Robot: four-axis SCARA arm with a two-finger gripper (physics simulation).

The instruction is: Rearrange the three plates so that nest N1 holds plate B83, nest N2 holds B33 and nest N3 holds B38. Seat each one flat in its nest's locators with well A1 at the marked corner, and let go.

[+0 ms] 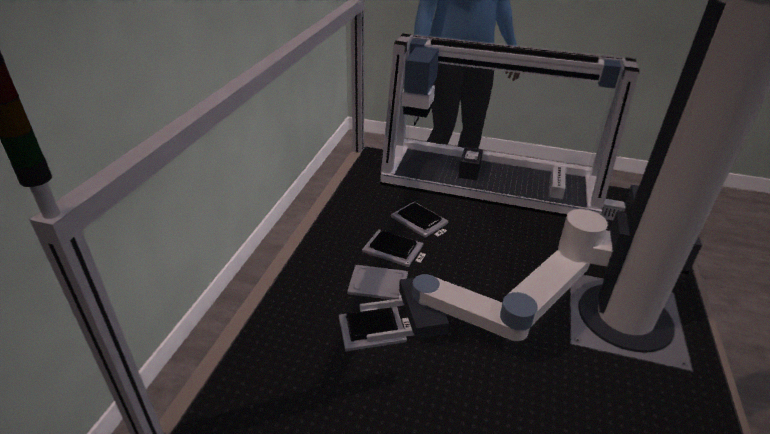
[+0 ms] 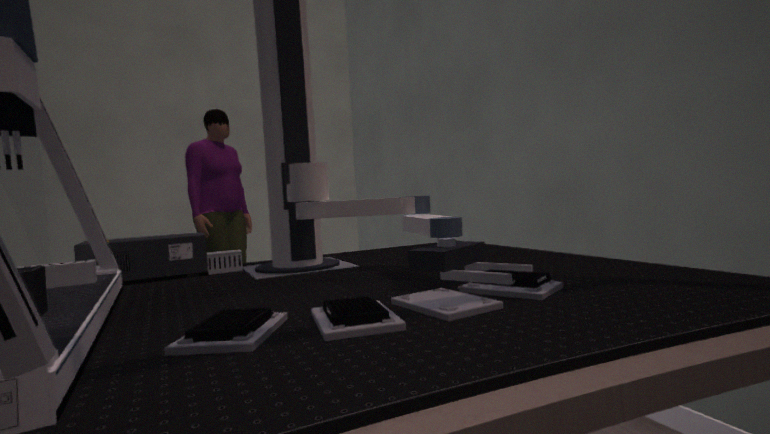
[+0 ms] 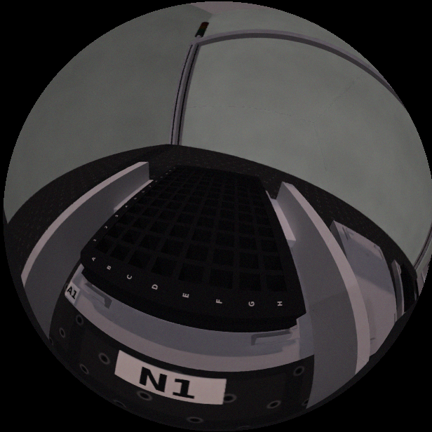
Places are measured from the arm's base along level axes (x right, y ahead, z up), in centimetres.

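Pixels of known places: gripper, fingertip midpoint: (image 1: 363, 322) (image 2: 522, 274); arm's base at its link origin: (image 1: 623, 319) (image 2: 298, 270).
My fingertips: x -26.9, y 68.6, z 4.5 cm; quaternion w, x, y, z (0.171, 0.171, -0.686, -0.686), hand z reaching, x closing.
For each thing: its top centre in the pictures, then the offset to it from my fingertips.
- nest N1 at its top centre: (image 2: 510, 281) (image 1: 372, 325) dx +1.1, dy -2.1, dz -1.5 cm
- second black plate at its top centre: (image 2: 354, 305) (image 1: 393, 242) dx +35.8, dy +1.5, dz -0.6 cm
- third black plate at its top centre: (image 2: 232, 318) (image 1: 419, 214) dx +53.9, dy -3.1, dz -0.6 cm
- light nest at its top centre: (image 2: 444, 297) (image 1: 378, 279) dx +18.7, dy +1.4, dz -1.7 cm
My gripper (image 1: 363, 322) (image 2: 521, 273) (image 3: 210, 180) is shut on a black plate (image 1: 377, 322) (image 2: 531, 278) (image 3: 200, 240), one finger along each long side. The plate lies level in nest N1 (image 1: 353, 343) (image 2: 506, 291) (image 3: 185, 340), apparently down between its corner locators. Its well A1 corner is on the side of the nest's A1 mark (image 3: 72, 292). Its code does not show. A second black plate (image 1: 396, 243) (image 2: 355, 311) and a third black plate (image 1: 420, 215) (image 2: 231, 323) sit in the two farther nests. Their codes and nest labels are too small to read.
A light nest (image 1: 377, 281) (image 2: 447, 303) without a plate lies between N1 and the second plate's nest. A gantry frame (image 1: 512, 202) stands behind the nests. The arm's column (image 1: 684, 161) (image 2: 293, 134) stands opposite them. A rail (image 1: 215, 102) runs beside the table.
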